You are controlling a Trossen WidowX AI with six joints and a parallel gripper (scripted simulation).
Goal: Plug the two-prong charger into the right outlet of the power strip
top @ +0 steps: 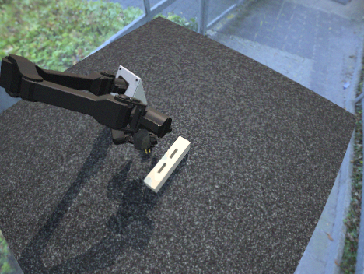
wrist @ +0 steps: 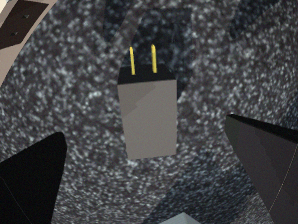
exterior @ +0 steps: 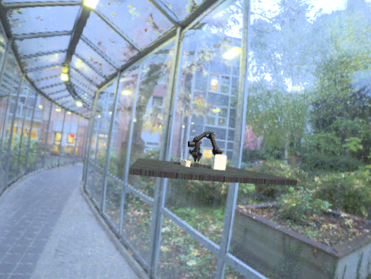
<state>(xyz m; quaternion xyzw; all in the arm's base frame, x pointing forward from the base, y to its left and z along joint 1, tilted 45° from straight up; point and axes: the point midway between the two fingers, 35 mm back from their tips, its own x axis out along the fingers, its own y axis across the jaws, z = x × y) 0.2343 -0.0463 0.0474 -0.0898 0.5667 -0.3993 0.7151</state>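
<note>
Now: gripper tip 10 mm short of the two-prong charger, 10 mm to the left of it and 30 mm above it.
</note>
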